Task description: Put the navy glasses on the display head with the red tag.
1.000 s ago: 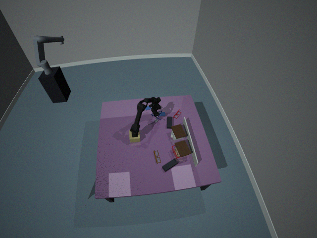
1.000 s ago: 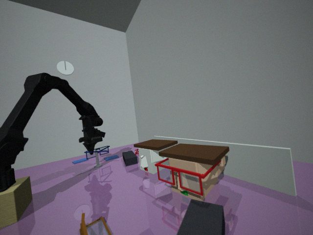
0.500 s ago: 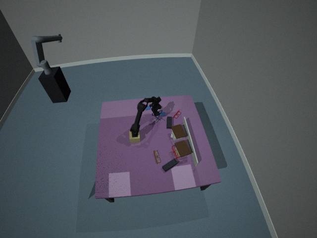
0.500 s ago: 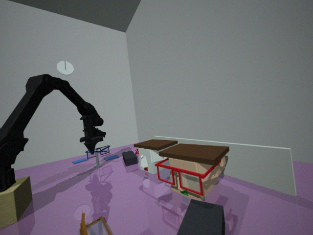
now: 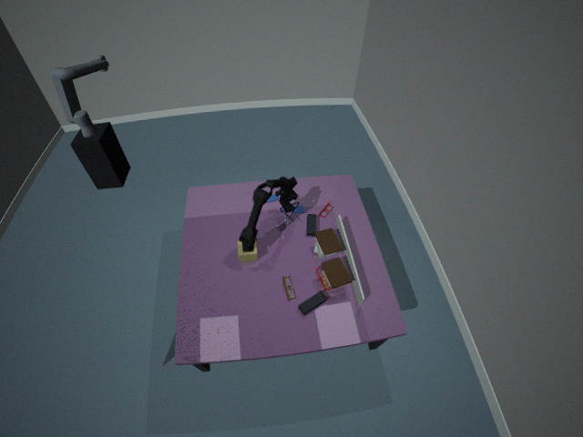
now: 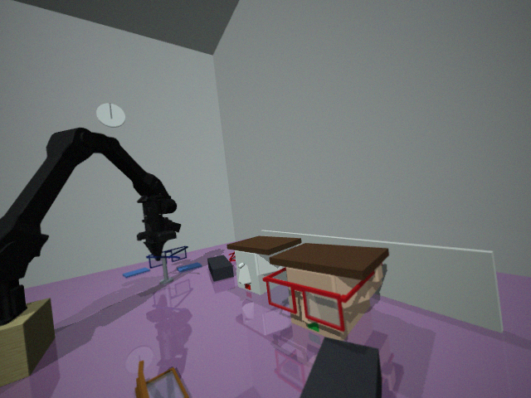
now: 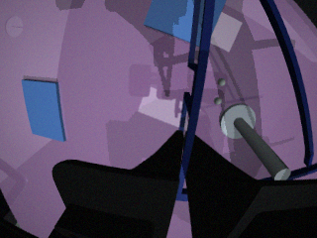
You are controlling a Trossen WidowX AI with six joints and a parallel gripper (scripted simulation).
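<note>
The post stand lies 60 mm to the right of my gripper tip, 30 mm below it and 10 mm ahead of it. Round my gripper tip: pale display head (320 mm to the right, 220 mm ahead); upright panel (420 mm to the right, 360 mm ahead); tan display head (540 mm to the right, 220 mm ahead).
</note>
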